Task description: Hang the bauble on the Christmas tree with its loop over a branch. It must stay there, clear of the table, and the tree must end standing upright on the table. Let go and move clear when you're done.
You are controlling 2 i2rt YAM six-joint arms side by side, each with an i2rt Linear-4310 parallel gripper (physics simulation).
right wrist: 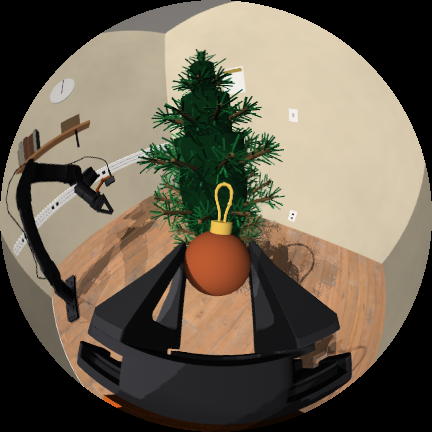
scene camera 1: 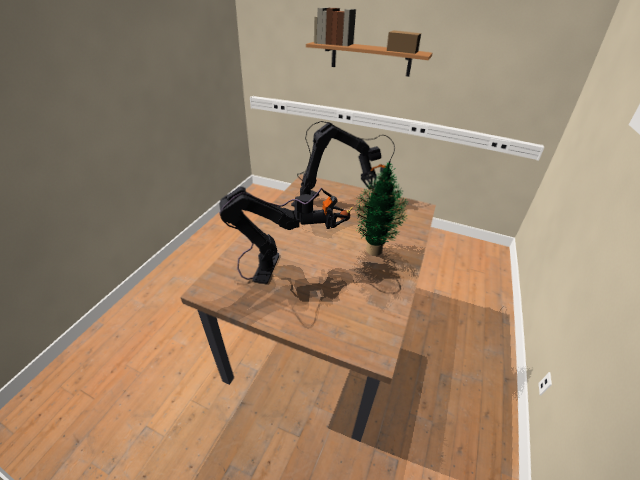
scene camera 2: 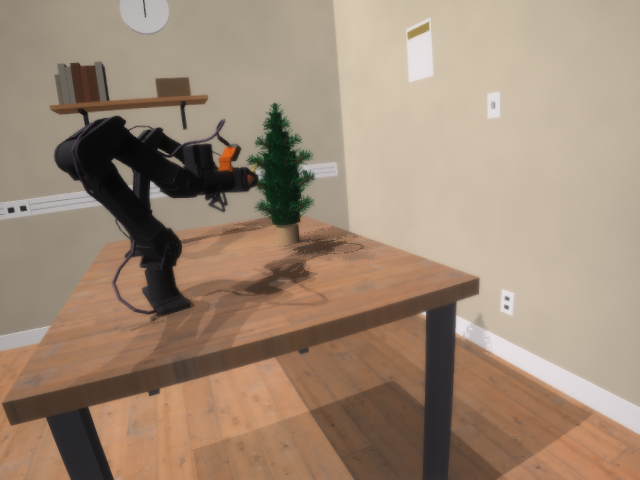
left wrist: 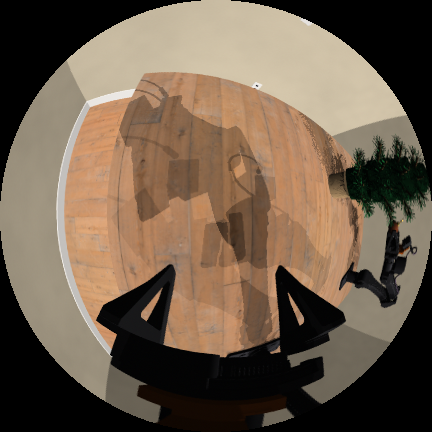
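Seen in the pictures: left gripper, between the fingertips: [right wrist: 112, 212] [scene camera 2: 225, 208] [left wrist: 224, 271]; right gripper, between the fingertips: [right wrist: 216, 247] [scene camera 1: 347, 214] [scene camera 2: 251, 177] [left wrist: 394, 224]; left arm's base, origin of its link: [right wrist: 71, 297] [left wrist: 254, 351]; right arm's base, origin of its link: [scene camera 1: 266, 267] [scene camera 2: 164, 298] [left wrist: 346, 274].
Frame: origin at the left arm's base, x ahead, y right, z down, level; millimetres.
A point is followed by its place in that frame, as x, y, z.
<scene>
The green tree [scene camera 1: 382, 206] {567, 235, -292} [scene camera 2: 281, 175] {538, 244, -235} [left wrist: 387, 181] {502, 85, -212} [right wrist: 212, 142] {514, 230, -298} stands upright in its tan pot on the table [scene camera 1: 356, 335] {711, 671, 0} [scene camera 2: 372, 304] {626, 792, 0}. My right gripper [scene camera 1: 345, 215] {441, 309, -241} [scene camera 2: 252, 178] {441, 309, -241} [right wrist: 216, 247] {441, 309, -241} is shut on the orange-red bauble [right wrist: 218, 264] {426, 328, -255} and holds it well above the table. The bauble's yellow loop [scene camera 1: 350, 209] {452, 304, -269} [scene camera 2: 253, 169] [right wrist: 223, 192] points up; in scene camera 1 a small gap shows between it and the tree's left side. Its exact distance from a branch is unclear. My left gripper [scene camera 1: 368, 181] {330, -207, -91} [scene camera 2: 219, 204] {330, -207, -91} [left wrist: 224, 271] {330, -207, -91} [right wrist: 112, 212] {330, -207, -91} is open and empty, above the table behind the tree's left side in scene camera 1.
Brown branches stick out around the tree, several facing the bauble in the right wrist view. The far arm stands beyond the near arm in scene camera 1. A shelf [scene camera 1: 367, 49] [scene camera 2: 134, 103] with books and a box is on the wall, beyond the table.
</scene>
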